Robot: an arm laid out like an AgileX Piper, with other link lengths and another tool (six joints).
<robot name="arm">
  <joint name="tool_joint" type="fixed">
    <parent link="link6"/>
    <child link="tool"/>
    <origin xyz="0.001 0.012 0.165" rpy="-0.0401 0 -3.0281"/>
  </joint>
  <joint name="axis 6" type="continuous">
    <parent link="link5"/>
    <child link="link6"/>
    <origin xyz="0 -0.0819 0" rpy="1.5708 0 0"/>
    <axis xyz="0 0 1"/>
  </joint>
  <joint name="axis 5" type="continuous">
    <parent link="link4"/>
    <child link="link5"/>
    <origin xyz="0 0 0" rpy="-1.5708 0 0"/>
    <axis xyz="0 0 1"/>
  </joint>
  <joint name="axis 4" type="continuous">
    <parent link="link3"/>
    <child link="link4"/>
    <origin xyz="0.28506 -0.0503 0" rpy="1.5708 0 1.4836"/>
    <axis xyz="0 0 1"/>
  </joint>
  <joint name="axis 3" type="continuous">
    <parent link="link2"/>
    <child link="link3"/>
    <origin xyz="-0.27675 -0.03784 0" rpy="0 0 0"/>
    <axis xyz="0 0 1"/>
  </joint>
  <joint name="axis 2" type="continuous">
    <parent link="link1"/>
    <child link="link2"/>
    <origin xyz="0 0 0" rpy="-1.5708 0 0"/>
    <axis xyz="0 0 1"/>
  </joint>
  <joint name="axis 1" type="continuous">
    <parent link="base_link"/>
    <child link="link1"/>
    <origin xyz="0 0 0.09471" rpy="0 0 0"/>
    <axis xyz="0 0 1"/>
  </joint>
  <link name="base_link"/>
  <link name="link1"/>
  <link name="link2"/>
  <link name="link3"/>
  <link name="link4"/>
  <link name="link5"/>
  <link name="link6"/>
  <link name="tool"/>
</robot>
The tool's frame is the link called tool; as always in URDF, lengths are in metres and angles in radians. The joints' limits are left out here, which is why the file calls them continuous.
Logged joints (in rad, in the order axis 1, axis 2, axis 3, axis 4, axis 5, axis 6), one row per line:
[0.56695, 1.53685, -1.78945, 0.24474, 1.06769, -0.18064]
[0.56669, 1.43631, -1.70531, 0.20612, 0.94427, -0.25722]
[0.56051, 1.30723, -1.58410, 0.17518, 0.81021, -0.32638]
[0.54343, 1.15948, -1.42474, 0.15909, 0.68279, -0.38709]
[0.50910, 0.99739, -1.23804, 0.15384, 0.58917, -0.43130]
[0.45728, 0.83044, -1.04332, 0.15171, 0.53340, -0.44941]
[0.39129, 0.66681, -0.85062, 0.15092, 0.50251, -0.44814]
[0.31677, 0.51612, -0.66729, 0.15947, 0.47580, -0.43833]
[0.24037, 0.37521, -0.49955, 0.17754, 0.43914, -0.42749]
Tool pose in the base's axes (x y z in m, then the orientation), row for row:
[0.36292, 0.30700, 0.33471, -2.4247, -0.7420, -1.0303]
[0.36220, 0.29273, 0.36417, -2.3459, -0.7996, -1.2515]
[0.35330, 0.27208, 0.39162, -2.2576, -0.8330, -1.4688]
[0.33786, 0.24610, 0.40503, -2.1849, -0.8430, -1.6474]
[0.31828, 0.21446, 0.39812, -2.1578, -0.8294, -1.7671]
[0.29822, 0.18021, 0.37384, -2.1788, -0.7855, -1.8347]
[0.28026, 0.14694, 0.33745, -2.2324, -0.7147, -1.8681]
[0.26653, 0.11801, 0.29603, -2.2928, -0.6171, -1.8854]
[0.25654, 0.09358, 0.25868, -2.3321, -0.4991, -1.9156]
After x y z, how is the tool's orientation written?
As a rotation vector, in radians.
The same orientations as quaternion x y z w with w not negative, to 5 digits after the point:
[-0.86783, -0.26557, -0.36876, 0.20091]
[-0.83088, -0.28320, -0.44326, 0.18154]
[-0.79041, -0.29164, -0.51424, 0.16049]
[-0.75570, -0.29157, -0.56979, 0.13871]
[-0.73660, -0.28313, -0.60323, 0.11566]
[-0.73418, -0.26469, -0.61823, 0.09331]
[-0.74285, -0.23782, -0.62163, 0.07205]
[-0.75509, -0.20323, -0.62092, 0.05481]
[-0.76173, -0.16302, -0.62569, 0.04130]

